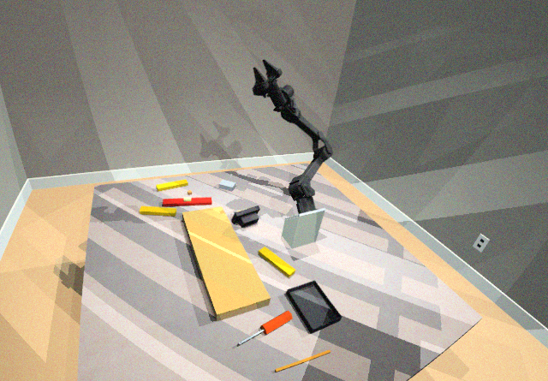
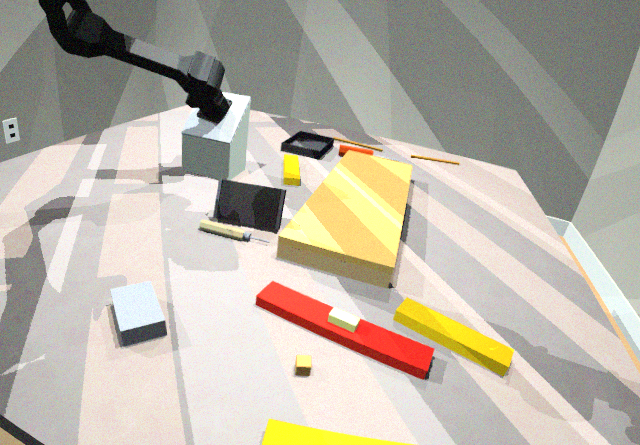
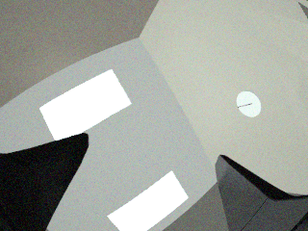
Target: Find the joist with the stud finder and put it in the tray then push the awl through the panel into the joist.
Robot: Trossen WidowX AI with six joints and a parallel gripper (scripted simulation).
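Now: the stud finder 63 cm below my gripper tip, 24 cm to the left of it and 4 cm ahead of it. Round my gripper tip: awl 65 cm below, 15 cm to the left, 8 cm ahead; then small brown cube 65 cm below, 28 cm ahead, 5 cm to the right; then grey-blue block 65 cm below, 8 cm to the right, 7 cm ahead.
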